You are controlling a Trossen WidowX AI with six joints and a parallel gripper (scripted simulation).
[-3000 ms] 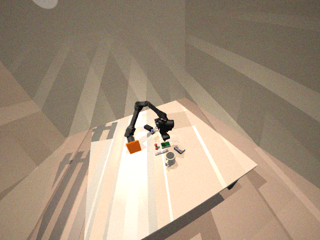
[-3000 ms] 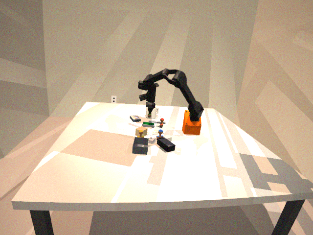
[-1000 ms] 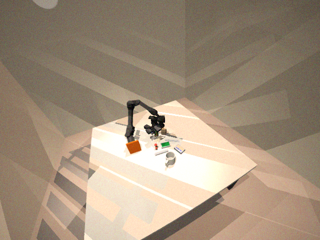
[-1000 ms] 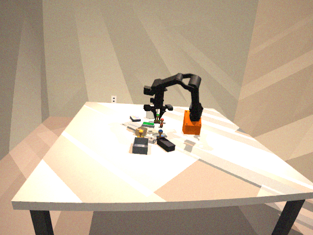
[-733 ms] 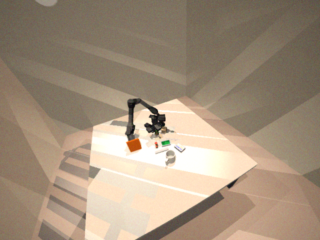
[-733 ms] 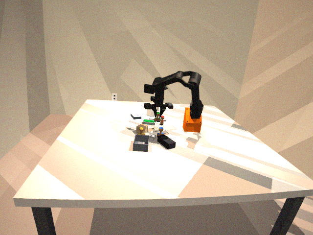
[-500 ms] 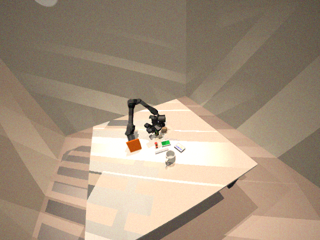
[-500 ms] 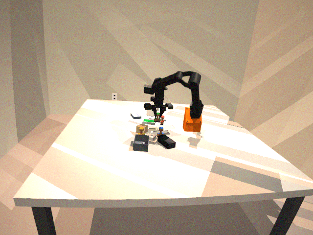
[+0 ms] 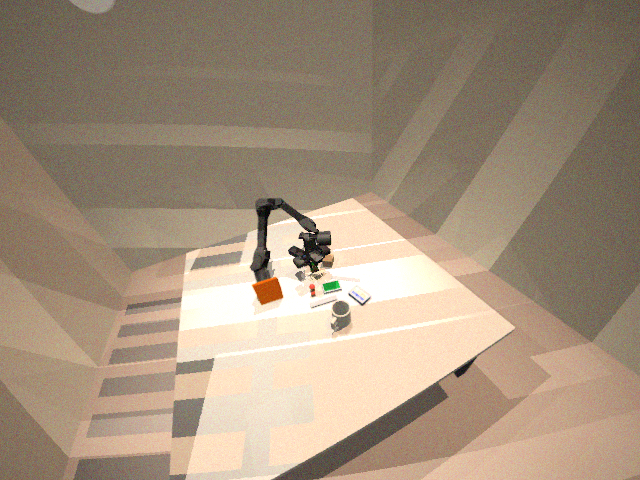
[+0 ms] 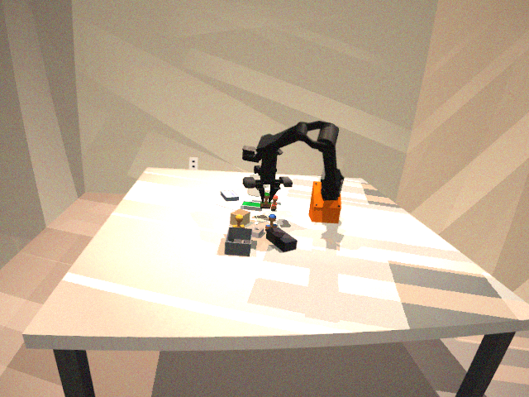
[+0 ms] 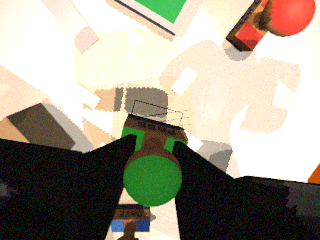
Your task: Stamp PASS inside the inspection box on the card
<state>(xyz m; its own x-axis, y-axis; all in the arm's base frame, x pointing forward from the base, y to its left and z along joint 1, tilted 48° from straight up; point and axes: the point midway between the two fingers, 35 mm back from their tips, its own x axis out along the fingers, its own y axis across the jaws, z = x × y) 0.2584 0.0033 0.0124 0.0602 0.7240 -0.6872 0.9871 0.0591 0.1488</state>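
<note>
My gripper tip is 7 cm above the pale card, 1 cm to the right of it and 1 cm short of it. The rest, counted from my gripper tip: red-knobbed stamp (10 cm to the right, 5 cm below, 5 cm behind); then green-knobbed stamp (right at my gripper tip); then blue-knobbed stamp (12 cm to the left, 5 cm below, 1 cm behind).
</note>
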